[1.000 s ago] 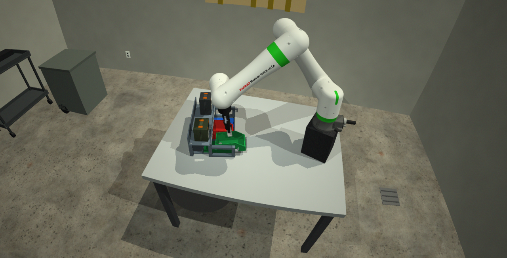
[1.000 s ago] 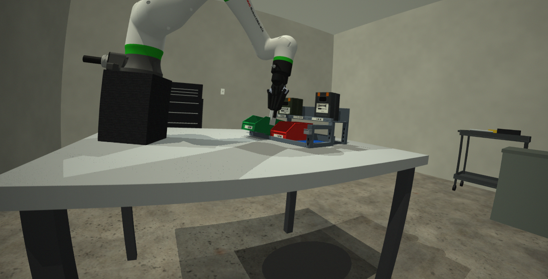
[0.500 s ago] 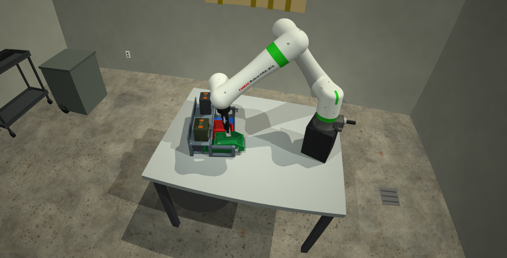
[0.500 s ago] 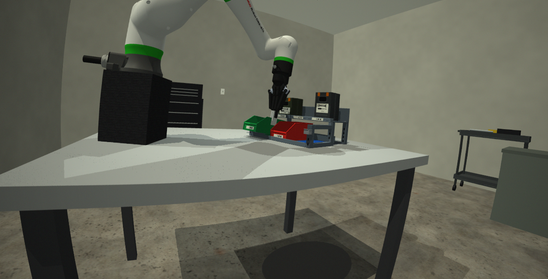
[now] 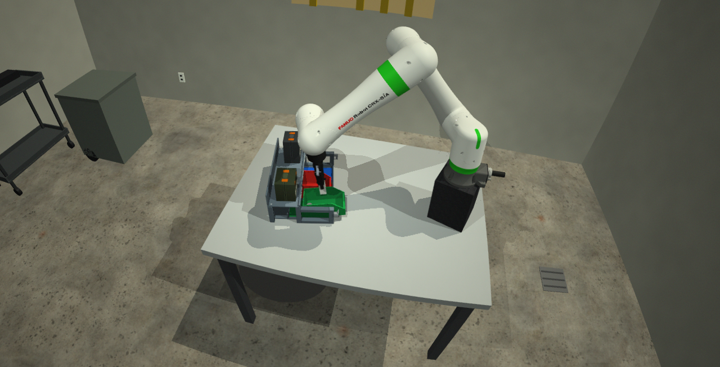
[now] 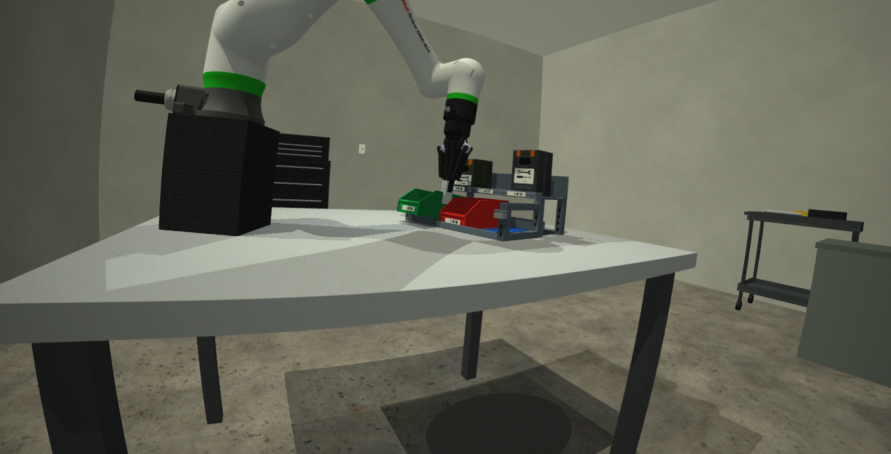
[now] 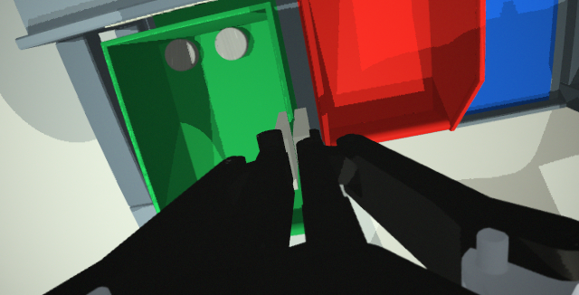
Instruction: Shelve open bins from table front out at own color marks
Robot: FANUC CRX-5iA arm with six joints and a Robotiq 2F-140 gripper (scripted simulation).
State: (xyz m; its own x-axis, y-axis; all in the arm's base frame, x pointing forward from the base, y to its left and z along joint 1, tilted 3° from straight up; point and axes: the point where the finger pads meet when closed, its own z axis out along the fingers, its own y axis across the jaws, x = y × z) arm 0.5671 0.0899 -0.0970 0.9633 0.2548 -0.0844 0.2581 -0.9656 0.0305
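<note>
The green bin is 4 cm to the left of my hand, 4 cm below it and 2 cm behind it. From my hand the other things lie so: red bin (6 cm ahead, 5 cm to the right, 5 cm below).
</note>
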